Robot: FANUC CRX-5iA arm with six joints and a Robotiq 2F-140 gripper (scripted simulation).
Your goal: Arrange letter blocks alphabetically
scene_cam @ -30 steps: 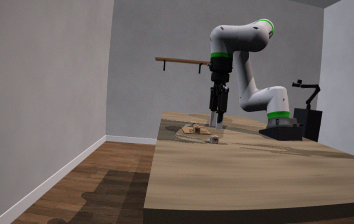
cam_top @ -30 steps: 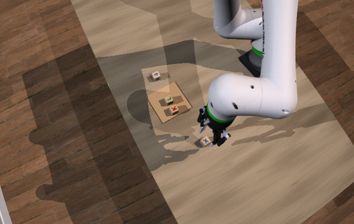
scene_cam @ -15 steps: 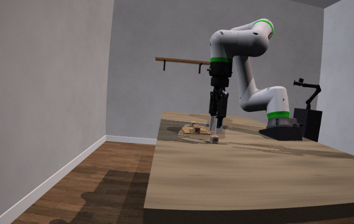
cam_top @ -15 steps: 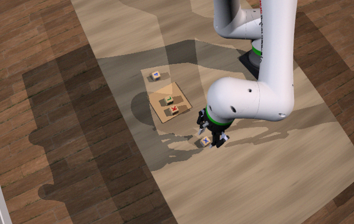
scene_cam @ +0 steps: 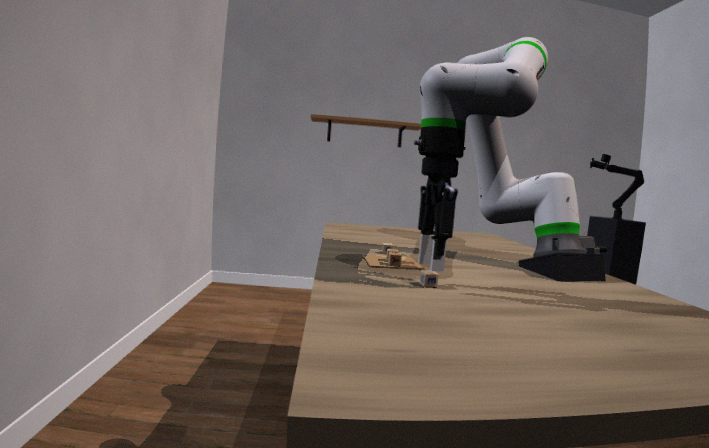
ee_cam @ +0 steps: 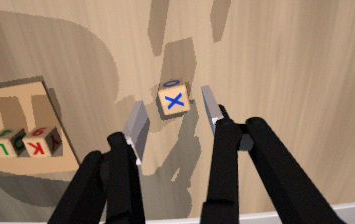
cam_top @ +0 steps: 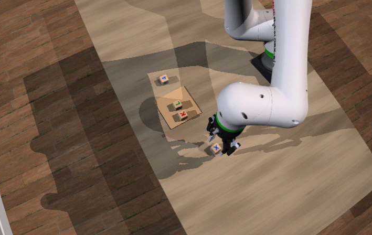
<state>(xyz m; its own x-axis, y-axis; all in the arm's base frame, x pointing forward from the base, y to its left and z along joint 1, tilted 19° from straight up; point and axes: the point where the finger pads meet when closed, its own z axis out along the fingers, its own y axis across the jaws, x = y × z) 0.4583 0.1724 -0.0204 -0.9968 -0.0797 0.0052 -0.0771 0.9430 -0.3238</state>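
Now: hand 60 mm above the X block. From my hand the other things lie so: red K block 180 mm to the right, 50 mm below, 30 mm ahead; L block 230 mm to the right, 50 mm below, 30 mm ahead; tan mat 230 mm to the right, 70 mm below, 30 mm ahead.
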